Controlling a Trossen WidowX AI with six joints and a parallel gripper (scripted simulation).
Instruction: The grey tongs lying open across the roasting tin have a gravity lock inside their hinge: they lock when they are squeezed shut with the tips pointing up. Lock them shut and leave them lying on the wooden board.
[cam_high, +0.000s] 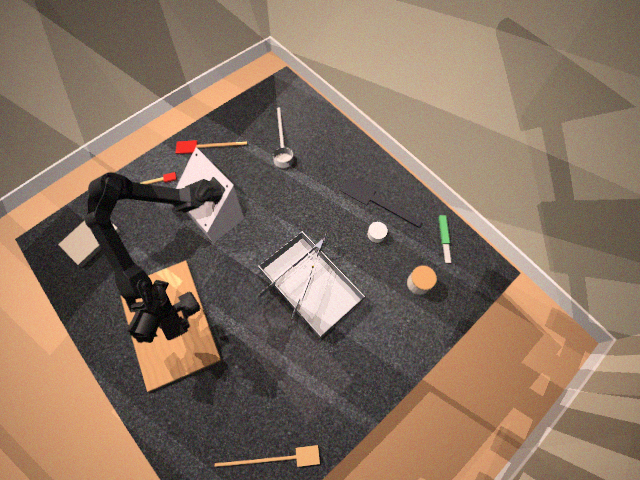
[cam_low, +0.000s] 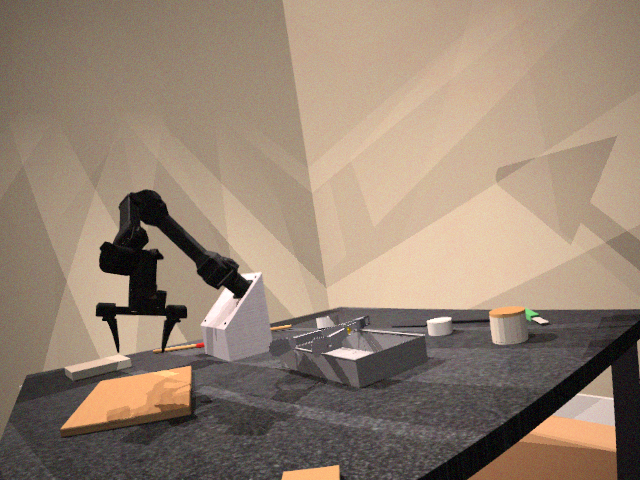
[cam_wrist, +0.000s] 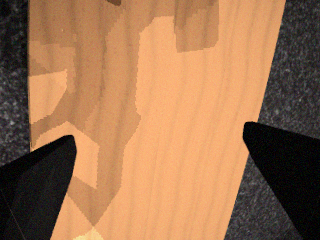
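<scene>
Right now the yellow lock piece is 440 mm to the left of my gripper tip, 130 mm ahead of it and 40 mm below it. The rest, counted from my gripper tip: wooden board (100 mm below, 60 mm behind, 10 mm to the right); white block (500 mm behind, 100 mm below, 60 mm to the right); grey roasting tin (410 mm to the left, 160 mm ahead, 80 mm below).
</scene>
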